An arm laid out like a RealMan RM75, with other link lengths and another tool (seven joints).
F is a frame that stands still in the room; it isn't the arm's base.
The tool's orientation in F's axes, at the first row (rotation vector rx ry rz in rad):
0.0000, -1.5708, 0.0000
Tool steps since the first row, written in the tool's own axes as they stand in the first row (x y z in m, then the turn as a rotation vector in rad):
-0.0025, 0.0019, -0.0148, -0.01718, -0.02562, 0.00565
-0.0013, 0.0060, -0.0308, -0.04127, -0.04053, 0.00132
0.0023, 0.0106, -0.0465, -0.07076, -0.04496, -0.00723
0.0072, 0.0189, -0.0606, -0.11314, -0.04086, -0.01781
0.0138, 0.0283, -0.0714, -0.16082, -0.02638, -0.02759
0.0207, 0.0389, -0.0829, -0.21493, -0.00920, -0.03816
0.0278, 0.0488, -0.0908, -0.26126, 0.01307, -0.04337
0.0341, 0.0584, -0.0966, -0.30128, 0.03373, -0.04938
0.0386, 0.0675, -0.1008, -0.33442, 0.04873, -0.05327
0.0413, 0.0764, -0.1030, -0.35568, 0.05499, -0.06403
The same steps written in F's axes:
0.0148, 0.0019, -0.0025, -0.00565, -0.02562, -0.01718
0.0308, 0.0060, -0.0013, -0.00132, -0.04053, -0.04127
0.0465, 0.0106, 0.0023, 0.00723, -0.04496, -0.07076
0.0606, 0.0189, 0.0072, 0.01781, -0.04086, -0.11314
0.0714, 0.0283, 0.0138, 0.02759, -0.02638, -0.16082
0.0829, 0.0389, 0.0207, 0.03816, -0.00920, -0.21493
0.0908, 0.0488, 0.0278, 0.04337, 0.01307, -0.26126
0.0966, 0.0584, 0.0341, 0.04938, 0.03373, -0.30128
0.1008, 0.0675, 0.0386, 0.05327, 0.04873, -0.33442
0.1030, 0.0764, 0.0413, 0.06403, 0.05499, -0.35568

